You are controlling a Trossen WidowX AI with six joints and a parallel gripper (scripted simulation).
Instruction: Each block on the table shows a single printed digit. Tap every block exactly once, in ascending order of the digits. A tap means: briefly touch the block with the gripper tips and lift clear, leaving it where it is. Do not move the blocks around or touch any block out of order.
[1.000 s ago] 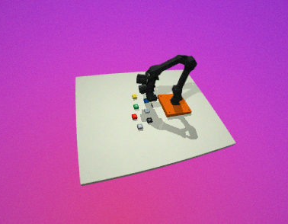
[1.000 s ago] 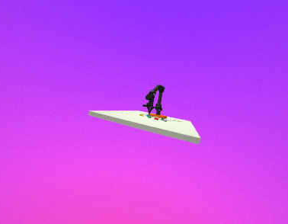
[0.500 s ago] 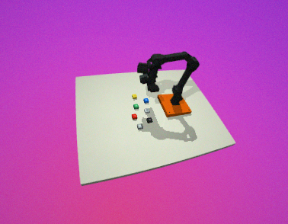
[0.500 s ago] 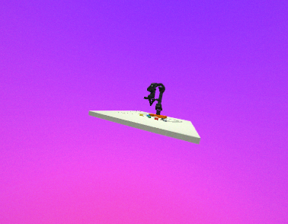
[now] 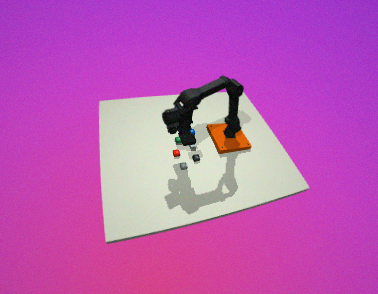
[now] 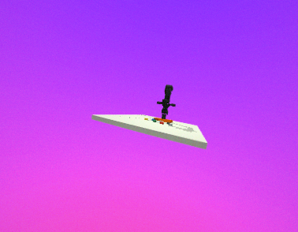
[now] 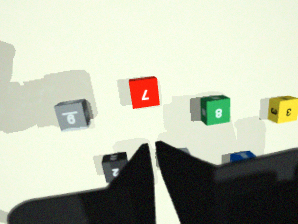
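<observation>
My gripper tip is 10 mm short of the red block, 10 mm to the left of it and 110 mm above it. Also, from my gripper tip: black block: 80 mm behind, 40 mm to the left, 110 mm below; green block: 20 mm behind, 100 mm to the right, 110 mm below; grey block: 10 mm behind, 80 mm to the left, 110 mm below.
</observation>
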